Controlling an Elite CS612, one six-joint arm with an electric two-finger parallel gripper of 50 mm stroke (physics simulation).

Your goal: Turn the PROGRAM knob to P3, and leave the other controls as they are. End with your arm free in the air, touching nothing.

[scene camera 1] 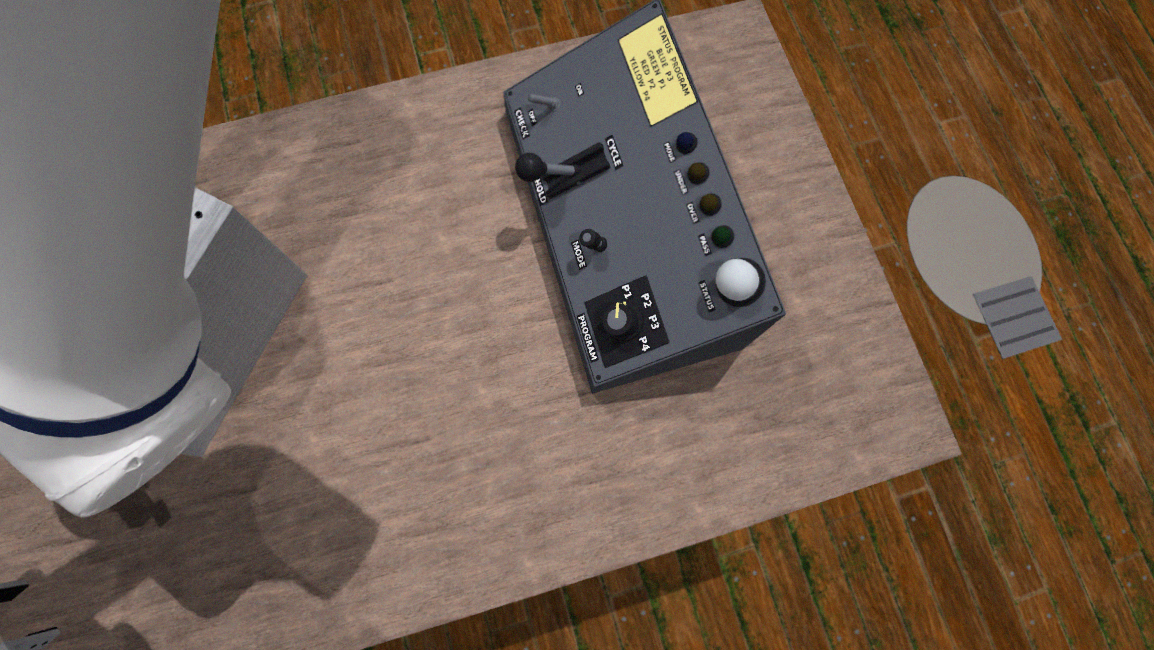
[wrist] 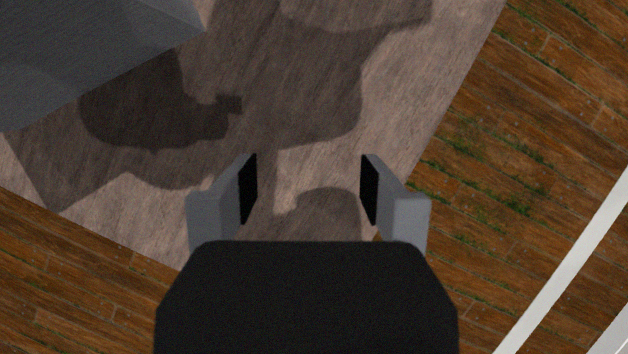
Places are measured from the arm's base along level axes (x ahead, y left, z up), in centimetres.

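Pixels of known places: gripper, fingertip midpoint: (scene camera 1: pixel 33 613) (wrist: pixel 308 175).
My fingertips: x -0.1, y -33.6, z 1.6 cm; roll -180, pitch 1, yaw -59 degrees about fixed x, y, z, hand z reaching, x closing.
Behind a point stands the place of what it marks.
The PROGRAM knob (scene camera 1: pixel 616 319) {z -14.7, x 64.2, y -10.6 cm} is a small round knob on a black square plate at the near end of the grey control panel (scene camera 1: pixel 646 230) {z -14.1, x 70.9, y 1.1 cm} in the scene view. Its yellow pointer line points to P1; P2, P3 and P4 are printed further around. My gripper (scene camera 1: pixel 24 615) {z 1.6, x -0.1, y -33.6 cm} (wrist: pixel 308 175) {z 1.6, x -0.1, y -33.6 cm} is open and empty, in the air at the lower left of the scene view, far from the panel. Its two dark-padded fingers stand wide apart in the wrist view. The knob does not show in the wrist view.
The panel also has a ball-topped lever (scene camera 1: pixel 530 167) {z -11.0, x 56.5, y 11.8 cm} at HOLD, a CHECK toggle (scene camera 1: pixel 544 102) {z -15.6, x 60.7, y 24.7 cm}, a MODE control (scene camera 1: pixel 592 239) {z -13.3, x 63.1, y 0.7 cm}, a white STATUS dome (scene camera 1: pixel 737 280) {z -5.1, x 78.4, y -11.0 cm} and a yellow label (scene camera 1: pixel 658 70) {z -9.5, x 77.0, y 23.0 cm}. The white arm (scene camera 1: pixel 88 201) {z 42.3, x 33.9, y -15.7 cm} covers the left. The wooden table (scene camera 1: pixel 484 484) {z -27.2, x 42.2, y -28.1 cm} bears the panel.
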